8 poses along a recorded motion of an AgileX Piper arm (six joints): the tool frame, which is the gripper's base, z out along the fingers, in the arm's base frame.
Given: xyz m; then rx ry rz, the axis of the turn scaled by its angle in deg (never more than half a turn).
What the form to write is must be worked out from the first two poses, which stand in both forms.
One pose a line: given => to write
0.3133 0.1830 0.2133 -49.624 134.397 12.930 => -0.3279 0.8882 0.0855 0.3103 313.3 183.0 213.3
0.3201 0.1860 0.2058 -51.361 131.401 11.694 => -0.3426 0.8765 0.0780 0.3291 320.1 186.0 205.8
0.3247 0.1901 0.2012 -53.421 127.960 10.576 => -0.3599 0.8621 0.0712 0.3497 324.7 190.1 201.2
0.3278 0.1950 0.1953 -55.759 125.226 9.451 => -0.3781 0.8491 0.0641 0.3632 327.8 195.0 195.3
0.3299 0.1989 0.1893 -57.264 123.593 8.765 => -0.3897 0.8410 0.0596 0.3706 329.9 198.9 189.3
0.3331 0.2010 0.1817 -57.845 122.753 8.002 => -0.3945 0.8371 0.0546 0.3751 333.1 201.0 181.7
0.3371 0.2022 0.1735 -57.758 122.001 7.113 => -0.3950 0.8344 0.0486 0.3813 337.1 202.2 173.5
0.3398 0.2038 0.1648 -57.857 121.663 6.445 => -0.3961 0.8330 0.0441 0.3837 339.8 203.8 164.8
